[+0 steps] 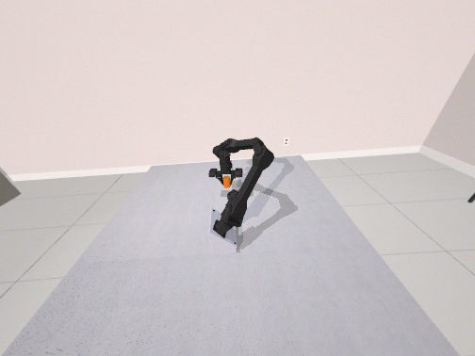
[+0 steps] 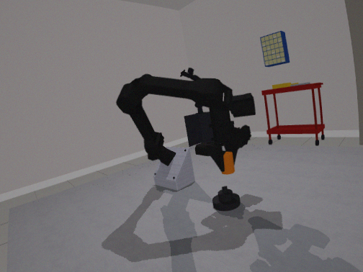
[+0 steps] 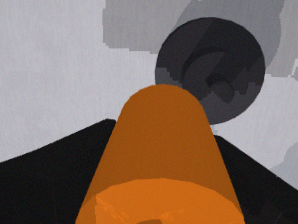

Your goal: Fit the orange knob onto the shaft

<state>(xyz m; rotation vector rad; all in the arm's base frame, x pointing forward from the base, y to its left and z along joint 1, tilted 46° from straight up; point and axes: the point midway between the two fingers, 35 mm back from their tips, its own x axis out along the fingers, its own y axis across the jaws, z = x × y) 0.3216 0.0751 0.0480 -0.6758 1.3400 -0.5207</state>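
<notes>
Right now the dark round pedestal is 1 cm ahead of my gripper tip, 3 cm to the right of it and 7 cm below it. From my gripper tip the other things lie so: orange knob 2 cm above.
</notes>
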